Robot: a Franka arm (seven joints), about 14 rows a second.
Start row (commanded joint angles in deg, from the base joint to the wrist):
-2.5 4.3 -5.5 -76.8 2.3 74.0 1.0
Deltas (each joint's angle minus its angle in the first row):
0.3 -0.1 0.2 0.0 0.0 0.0 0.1
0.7 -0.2 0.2 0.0 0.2 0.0 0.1
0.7 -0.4 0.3 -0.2 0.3 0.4 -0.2
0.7 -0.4 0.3 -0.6 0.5 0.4 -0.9
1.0 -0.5 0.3 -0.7 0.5 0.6 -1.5
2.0 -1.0 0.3 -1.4 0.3 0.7 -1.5
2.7 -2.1 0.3 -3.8 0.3 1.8 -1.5
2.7 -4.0 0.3 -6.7 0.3 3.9 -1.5
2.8 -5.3 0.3 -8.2 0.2 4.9 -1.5
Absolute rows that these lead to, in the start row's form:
-2.2 4.2 -5.3 -76.8 2.3 74.0 1.1
-1.8 4.1 -5.3 -76.8 2.5 74.0 1.1
-1.8 3.9 -5.2 -77.0 2.6 74.4 0.8
-1.8 3.9 -5.2 -77.4 2.8 74.4 0.1
-1.5 3.8 -5.2 -77.5 2.8 74.6 -0.5
-0.5 3.3 -5.2 -78.2 2.6 74.7 -0.5
0.2 2.2 -5.2 -80.6 2.6 75.8 -0.5
0.2 0.3 -5.2 -83.5 2.6 77.9 -0.5
0.3 -1.0 -5.2 -85.0 2.5 78.9 -0.5

